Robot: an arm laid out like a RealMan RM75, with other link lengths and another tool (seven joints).
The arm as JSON. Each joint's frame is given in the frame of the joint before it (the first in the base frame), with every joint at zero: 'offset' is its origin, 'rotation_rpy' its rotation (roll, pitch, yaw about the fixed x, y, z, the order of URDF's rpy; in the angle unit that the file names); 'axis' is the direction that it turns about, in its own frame. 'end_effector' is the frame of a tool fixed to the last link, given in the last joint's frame.
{
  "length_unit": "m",
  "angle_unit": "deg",
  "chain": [
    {
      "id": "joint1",
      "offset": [
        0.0,
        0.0,
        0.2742
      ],
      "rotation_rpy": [
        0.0,
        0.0,
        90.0
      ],
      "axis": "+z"
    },
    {
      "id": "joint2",
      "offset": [
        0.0,
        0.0,
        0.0
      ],
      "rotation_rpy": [
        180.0,
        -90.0,
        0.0
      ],
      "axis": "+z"
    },
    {
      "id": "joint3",
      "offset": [
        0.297,
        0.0,
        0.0
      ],
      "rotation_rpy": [
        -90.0,
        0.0,
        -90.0
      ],
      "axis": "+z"
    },
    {
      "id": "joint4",
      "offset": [
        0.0,
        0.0,
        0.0
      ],
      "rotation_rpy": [
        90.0,
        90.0,
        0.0
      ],
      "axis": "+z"
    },
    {
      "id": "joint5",
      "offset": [
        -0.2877,
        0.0,
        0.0
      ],
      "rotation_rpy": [
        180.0,
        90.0,
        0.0
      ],
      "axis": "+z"
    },
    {
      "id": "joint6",
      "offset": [
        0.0,
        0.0,
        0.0
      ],
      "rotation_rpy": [
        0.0,
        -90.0,
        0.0
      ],
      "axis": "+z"
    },
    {
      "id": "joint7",
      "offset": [
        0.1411,
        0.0,
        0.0
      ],
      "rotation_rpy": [
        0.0,
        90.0,
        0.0
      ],
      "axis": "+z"
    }
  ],
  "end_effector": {
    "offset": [
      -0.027,
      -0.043,
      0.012
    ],
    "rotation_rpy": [
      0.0,
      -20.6,
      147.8
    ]
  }
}
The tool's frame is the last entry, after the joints.
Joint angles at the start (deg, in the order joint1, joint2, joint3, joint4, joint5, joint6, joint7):
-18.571 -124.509 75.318 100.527 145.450 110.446 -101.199
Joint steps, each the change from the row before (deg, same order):
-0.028 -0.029 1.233 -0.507 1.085 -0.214 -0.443
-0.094 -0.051 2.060 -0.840 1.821 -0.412 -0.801
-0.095 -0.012 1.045 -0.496 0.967 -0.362 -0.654
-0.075 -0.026 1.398 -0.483 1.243 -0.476 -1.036
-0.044 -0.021 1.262 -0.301 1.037 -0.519 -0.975
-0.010 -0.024 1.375 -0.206 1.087 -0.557 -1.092
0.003 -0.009 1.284 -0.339 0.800 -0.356 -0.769
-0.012 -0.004 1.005 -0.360 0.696 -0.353 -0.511
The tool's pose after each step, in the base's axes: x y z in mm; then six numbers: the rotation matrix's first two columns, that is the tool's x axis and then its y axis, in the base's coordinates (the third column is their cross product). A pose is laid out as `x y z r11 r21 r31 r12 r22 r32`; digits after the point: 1 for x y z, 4 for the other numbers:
-238.3 317.6 62.0 0.3183 -0.7738 -0.5476 -0.7905 -0.5355 0.2973
-238.9 317.2 55.2 0.3055 -0.7793 -0.5471 -0.7750 -0.5373 0.3327
-239.2 317.3 51.6 0.3007 -0.7791 -0.5500 -0.7650 -0.5414 0.3486
-239.1 317.2 47.1 0.2946 -0.7772 -0.5560 -0.7515 -0.5478 0.3676
-238.5 317.1 43.2 0.2878 -0.7747 -0.5630 -0.7410 -0.5526 0.3816
-237.5 317.0 39.2 0.2795 -0.7715 -0.5715 -0.7302 -0.5573 0.3952
-237.0 316.3 35.0 0.2719 -0.7729 -0.5733 -0.7215 -0.5580 0.4100
-237.0 315.9 31.6 0.2645 -0.7743 -0.5750 -0.7147 -0.5576 0.4222

